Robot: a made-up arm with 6 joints.
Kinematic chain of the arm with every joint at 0, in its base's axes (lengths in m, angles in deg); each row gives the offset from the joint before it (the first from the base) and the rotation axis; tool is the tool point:
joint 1: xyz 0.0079 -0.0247 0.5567 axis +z
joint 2: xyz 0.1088 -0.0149 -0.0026 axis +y
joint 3: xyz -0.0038 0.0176 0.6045 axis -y
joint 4: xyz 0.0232 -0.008 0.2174 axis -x
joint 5: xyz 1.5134 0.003 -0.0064 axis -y
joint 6: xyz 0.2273 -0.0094 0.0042 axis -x
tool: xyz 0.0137 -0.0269 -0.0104
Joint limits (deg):
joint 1: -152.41..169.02
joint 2: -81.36..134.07
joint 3: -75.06..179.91
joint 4: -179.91..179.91
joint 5: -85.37..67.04
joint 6: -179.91..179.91
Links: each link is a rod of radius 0.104 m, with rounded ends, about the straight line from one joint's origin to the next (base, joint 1, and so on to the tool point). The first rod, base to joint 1, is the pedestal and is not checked.
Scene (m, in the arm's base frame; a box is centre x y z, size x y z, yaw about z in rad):
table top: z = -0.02
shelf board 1: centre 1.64 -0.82 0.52 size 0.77 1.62 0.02 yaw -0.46
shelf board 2: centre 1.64 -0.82 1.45 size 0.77 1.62 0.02 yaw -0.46
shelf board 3: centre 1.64 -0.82 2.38 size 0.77 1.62 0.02 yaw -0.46
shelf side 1: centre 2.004 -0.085 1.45 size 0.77 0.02 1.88 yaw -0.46
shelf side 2: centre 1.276 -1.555 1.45 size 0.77 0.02 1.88 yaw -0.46
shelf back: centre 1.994 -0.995 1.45 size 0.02 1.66 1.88 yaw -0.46
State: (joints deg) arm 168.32 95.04 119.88 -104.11 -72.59 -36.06
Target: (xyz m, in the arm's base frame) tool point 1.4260 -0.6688 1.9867
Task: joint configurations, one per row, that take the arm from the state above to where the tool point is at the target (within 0.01 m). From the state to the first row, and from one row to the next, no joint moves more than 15 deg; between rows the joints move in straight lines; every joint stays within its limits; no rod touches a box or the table.
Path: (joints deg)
1: 167.51 81.37 120.86 -104.82 -68.56 -35.90
2: 166.69 67.71 121.85 -105.54 -64.54 -35.75
3: 165.88 54.04 122.83 -106.25 -60.51 -35.59
4: 165.07 40.37 123.82 -106.96 -56.48 -35.44
5: 164.25 26.70 124.80 -107.68 -52.46 -35.28
6: 163.44 13.04 125.79 -108.39 -48.43 -35.13
7: 162.63 -0.63 126.77 -109.10 -44.40 -34.97
8: 161.82 -14.30 127.76 -109.82 -40.38 -34.81

